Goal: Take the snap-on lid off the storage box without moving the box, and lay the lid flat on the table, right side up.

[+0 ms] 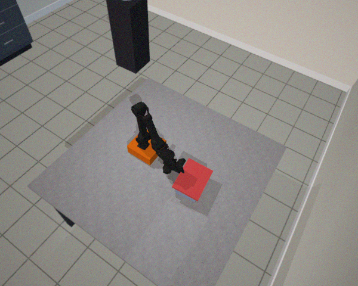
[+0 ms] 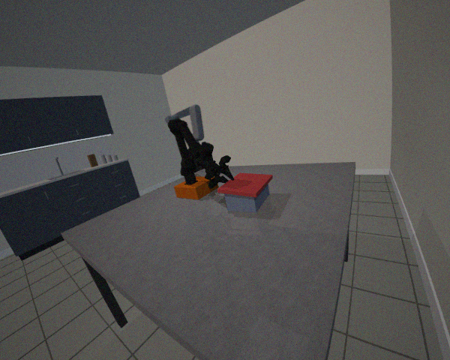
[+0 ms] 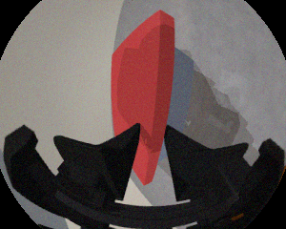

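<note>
The red lid is 80 mm ahead of my gripper tip. Round my gripper tip: storage box: 80 mm ahead, 50 mm below.
</note>
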